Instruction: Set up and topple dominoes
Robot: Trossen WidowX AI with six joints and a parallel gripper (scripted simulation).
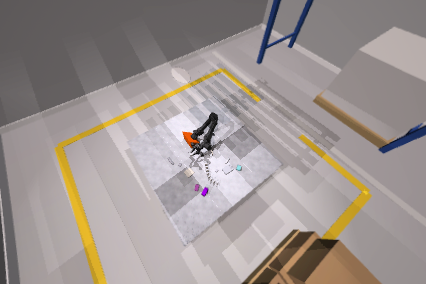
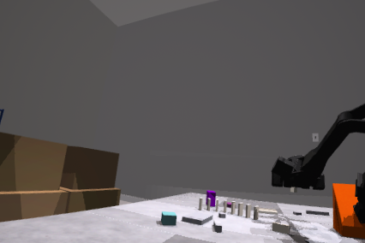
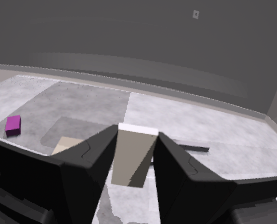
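Now: gripper tip 15 cm above the flat beige tile, 11 cm to the left of it and 10 cm short of it. From my gripper tip the other things lie so: grey slab 33 cm ahead, 24 cm to the left, 15 cm below; then cube 40 cm ahead, 34 cm to the left, 14 cm below; then purple block 37 cm ahead, 12 cm below, 10 cm to the right.
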